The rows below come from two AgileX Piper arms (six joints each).
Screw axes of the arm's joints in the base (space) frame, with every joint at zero. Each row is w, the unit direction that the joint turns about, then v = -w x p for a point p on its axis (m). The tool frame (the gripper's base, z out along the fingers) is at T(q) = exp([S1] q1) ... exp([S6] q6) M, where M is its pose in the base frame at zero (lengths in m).
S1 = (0, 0, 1, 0, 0, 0)
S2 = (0, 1, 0, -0.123, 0, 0)
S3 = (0, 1, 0, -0.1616, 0, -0.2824)
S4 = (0.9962, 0, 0.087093, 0, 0.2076, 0)
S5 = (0, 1, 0, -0.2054, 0, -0.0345)
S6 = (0.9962, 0, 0.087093, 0, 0.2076, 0)
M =
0.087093 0 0.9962 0.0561
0 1 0 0
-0.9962 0 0.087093 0.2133
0 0 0 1
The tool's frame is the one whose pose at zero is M.
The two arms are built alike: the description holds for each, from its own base.
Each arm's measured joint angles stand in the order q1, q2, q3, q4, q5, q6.
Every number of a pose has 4 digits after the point.
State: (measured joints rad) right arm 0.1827 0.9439 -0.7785 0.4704 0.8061 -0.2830; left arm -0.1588 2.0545 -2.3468 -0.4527 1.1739 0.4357
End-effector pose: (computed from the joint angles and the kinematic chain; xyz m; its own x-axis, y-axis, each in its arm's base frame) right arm 0.1672 0.0611 0.3135 -0.7440 -0.0842 -0.6628 -0.3488 0.8951 0.2778; left arm 0.4394 -0.1075 0.4114 -0.5483 0.3169 -0.7739 0.5886 0.8037 -0.0878
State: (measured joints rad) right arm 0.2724 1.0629 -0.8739 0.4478 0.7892 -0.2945; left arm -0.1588 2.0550 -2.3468 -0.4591 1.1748 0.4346
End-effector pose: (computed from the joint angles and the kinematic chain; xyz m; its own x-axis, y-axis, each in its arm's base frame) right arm 0.1908 0.0823 0.3206 -0.7307 -0.1727 -0.6605 -0.4308 0.8672 0.2498; left arm 0.4393 -0.1080 0.4113 -0.5498 0.3133 -0.7744 0.5900 0.8019 -0.0944
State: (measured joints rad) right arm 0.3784 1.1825 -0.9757 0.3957 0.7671 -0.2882; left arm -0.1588 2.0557 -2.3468 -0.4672 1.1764 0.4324
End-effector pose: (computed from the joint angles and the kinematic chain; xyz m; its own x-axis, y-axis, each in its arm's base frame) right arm 0.2126 0.1107 0.3253 -0.6981 -0.2735 -0.6617 -0.5179 0.8310 0.2030; left arm 0.4392 -0.1086 0.4112 -0.5524 0.3082 -0.7745 0.5914 0.7997 -0.1035
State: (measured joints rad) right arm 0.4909 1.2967 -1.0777 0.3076 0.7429 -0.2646; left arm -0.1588 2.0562 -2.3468 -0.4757 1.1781 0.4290
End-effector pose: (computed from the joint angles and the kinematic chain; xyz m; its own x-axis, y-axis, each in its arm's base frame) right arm 0.2301 0.1441 0.3273 -0.6425 -0.3820 -0.6643 -0.6032 0.7868 0.1310; left arm 0.4390 -0.1093 0.4112 -0.5557 0.3021 -0.7745 0.5922 0.7977 -0.1138
